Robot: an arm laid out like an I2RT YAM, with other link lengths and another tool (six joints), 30 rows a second.
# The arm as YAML. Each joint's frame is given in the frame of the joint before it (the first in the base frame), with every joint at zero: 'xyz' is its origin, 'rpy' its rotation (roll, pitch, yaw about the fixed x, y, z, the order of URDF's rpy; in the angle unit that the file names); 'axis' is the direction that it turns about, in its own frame. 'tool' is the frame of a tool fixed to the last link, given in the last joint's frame.
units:
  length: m
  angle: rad
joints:
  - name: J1
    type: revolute
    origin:
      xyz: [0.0, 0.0, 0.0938]
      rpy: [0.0, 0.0, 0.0]
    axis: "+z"
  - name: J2
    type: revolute
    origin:
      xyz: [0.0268, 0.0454, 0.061]
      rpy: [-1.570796, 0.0, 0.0]
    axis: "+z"
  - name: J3
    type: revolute
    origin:
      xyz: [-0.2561, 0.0, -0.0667]
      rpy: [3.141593, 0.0, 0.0]
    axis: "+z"
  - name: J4
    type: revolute
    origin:
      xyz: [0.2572, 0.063, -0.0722]
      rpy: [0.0, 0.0, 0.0]
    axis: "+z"
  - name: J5
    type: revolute
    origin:
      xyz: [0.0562, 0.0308, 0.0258]
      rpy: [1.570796, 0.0, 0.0]
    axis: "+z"
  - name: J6
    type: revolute
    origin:
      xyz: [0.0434, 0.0, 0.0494]
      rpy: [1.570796, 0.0, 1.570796]
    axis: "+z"
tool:
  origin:
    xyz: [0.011, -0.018, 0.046]
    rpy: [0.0, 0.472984, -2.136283]
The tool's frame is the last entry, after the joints.
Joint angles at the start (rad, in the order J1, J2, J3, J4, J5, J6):
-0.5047 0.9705 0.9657 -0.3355 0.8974 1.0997
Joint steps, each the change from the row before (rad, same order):
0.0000 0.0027 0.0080 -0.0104 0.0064 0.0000
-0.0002 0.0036 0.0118 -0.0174 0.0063 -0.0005
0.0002 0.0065 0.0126 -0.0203 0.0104 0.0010
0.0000 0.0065 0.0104 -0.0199 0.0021 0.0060
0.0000 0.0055 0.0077 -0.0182 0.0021 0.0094
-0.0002 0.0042 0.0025 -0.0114 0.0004 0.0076
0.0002 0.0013 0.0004 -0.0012 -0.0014 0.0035
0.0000 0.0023 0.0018 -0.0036 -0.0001 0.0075
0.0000 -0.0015 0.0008 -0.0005 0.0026 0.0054
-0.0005 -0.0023 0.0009 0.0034 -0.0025 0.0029
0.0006 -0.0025 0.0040 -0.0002 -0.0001 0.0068
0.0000 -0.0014 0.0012 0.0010 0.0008 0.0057
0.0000 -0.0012 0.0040 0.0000 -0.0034 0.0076
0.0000 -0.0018 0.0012 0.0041 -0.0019 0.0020
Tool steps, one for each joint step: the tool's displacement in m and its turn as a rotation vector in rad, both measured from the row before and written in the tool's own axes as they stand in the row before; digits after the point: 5 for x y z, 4 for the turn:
0.00157 0.00017 0.00033 -0.0045 0.0005 -0.0068
0.00216 0.00024 0.00039 -0.0041 -0.0016 -0.0107
0.00169 0.00025 0.00042 -0.0070 -0.0022 -0.0152
0.00053 -0.00016 0.00024 -0.0029 -0.0072 -0.0091
-0.00002 0.00010 0.00001 -0.0045 -0.0072 -0.0061
-0.00102 0.00008 -0.00009 -0.0029 -0.0065 -0.0046
-0.00040 -0.00025 -0.00001 -0.0002 -0.0019 0.0019
-0.00034 -0.00016 0.00005 -0.0030 -0.0021 0.0032
0.00065 0.00045 -0.00010 -0.0045 0.0023 0.0054
0.00088 -0.00002 0.00010 -0.0004 0.0021 0.0091
0.00178 0.00007 -0.00006 -0.0029 0.0030 0.0116
0.00074 0.00016 -0.00001 -0.0034 0.0022 0.0079
0.00127 -0.00030 0.00011 -0.0013 0.0007 0.0125
0.00094 -0.00023 0.00011 0.0001 0.0025 0.0086

